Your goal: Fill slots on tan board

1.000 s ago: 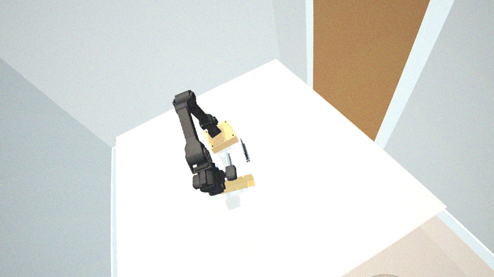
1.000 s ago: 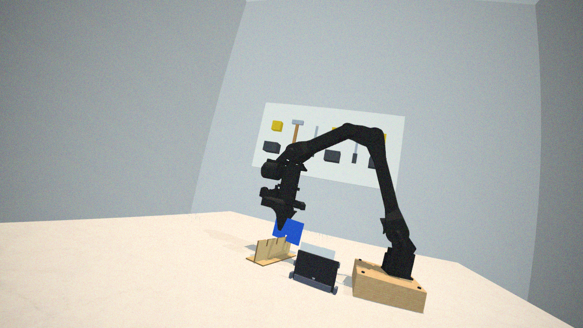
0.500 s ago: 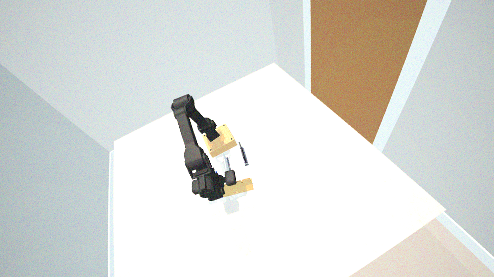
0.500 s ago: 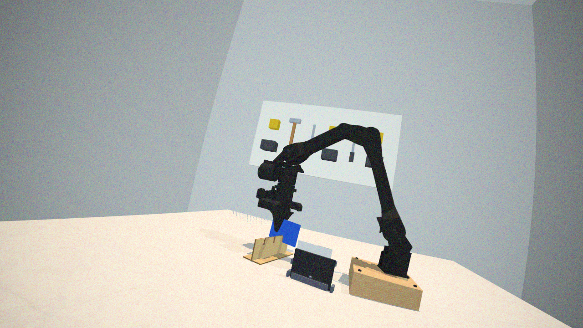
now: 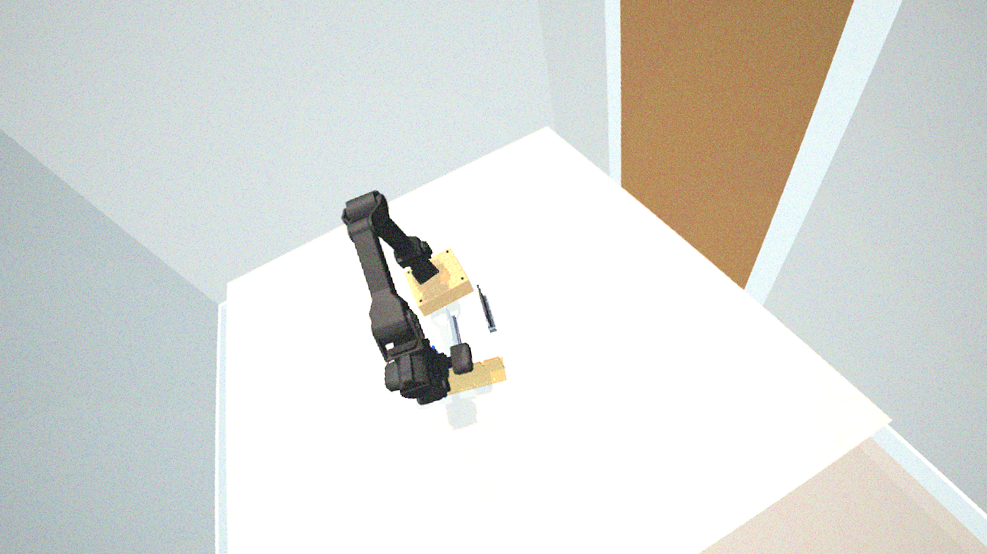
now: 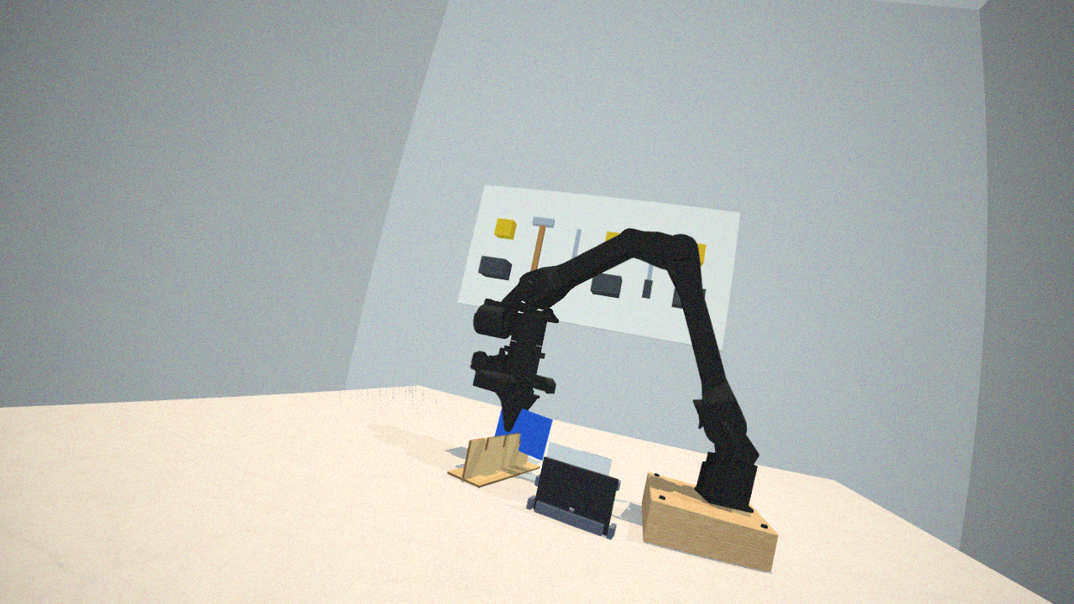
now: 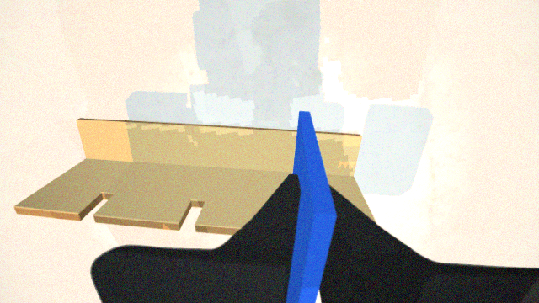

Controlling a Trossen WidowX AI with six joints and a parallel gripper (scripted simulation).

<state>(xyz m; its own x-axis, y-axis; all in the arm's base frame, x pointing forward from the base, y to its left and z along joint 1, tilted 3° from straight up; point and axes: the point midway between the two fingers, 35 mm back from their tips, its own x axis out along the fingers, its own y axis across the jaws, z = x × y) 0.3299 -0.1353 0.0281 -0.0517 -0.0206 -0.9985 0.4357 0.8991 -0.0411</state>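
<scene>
The tan board lies 6 cm to the left of my gripper tip and 3 cm below it. Round my gripper tip: blue board: 2 cm behind, 1 cm to the left; black board: 11 cm behind, 20 cm to the left, 3 cm below.
</scene>
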